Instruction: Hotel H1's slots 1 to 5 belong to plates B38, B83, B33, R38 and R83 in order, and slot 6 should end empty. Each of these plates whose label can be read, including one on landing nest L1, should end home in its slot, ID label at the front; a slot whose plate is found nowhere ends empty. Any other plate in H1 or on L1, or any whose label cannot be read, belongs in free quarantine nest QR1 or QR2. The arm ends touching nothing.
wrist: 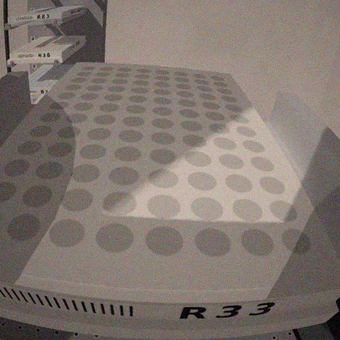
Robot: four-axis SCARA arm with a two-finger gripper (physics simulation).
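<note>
My gripper (pixel 150 97) is shut on plate R33, with a finger at each long side. Plate R33 (pixel 165 270) is a pale, many-welled plate, held about level, with its barcode and label R33 facing the camera. Hotel H1 (pixel 95 42) stands at the upper left. In it, plate R83 (pixel 44 17) is uppermost of the plates in view. Below it is a plate (pixel 44 55) whose small label looks like R38, the last digit unclear, near a tag 4. Lower, near a tag 3, a plate (pixel 44 91) shows a label starting B3; the rest is hidden behind plate R33.
The hotel's dark upright is at the far left edge, beside the stored plates. A plain wall is behind and to the right. A dark surface with small holes shows below the held plate's front edge. The landing nest and quarantine nests cannot be made out.
</note>
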